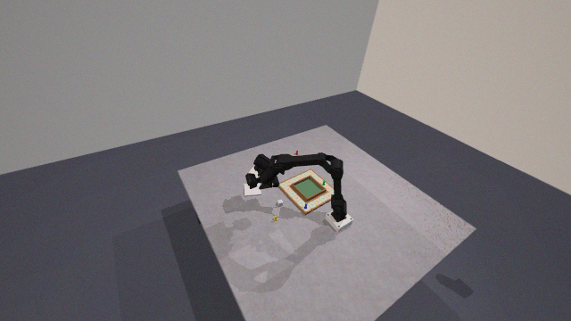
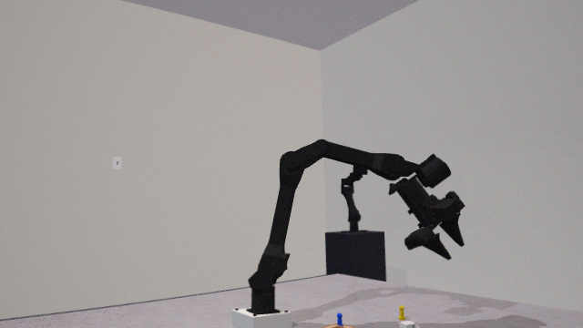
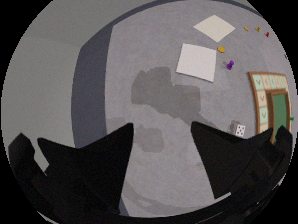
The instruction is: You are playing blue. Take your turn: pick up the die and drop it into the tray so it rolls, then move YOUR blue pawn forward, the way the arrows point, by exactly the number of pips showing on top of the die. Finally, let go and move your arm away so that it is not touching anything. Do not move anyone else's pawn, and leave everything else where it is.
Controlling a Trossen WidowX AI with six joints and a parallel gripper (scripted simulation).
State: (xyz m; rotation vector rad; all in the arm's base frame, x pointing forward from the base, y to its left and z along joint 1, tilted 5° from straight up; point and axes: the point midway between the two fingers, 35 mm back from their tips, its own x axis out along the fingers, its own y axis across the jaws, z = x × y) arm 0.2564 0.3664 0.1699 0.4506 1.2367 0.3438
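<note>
Right now the white die is 16 cm below my gripper tip, 15 cm to the right of it and 2 cm behind it. Also, from my gripper tip: green tray: 36 cm to the right, 16 cm below, 1 cm ahead; then purple pawn: 15 cm below, 14 cm ahead, 13 cm to the right; then blue pawn: 27 cm to the right, 14 cm below, 12 cm behind.
</note>
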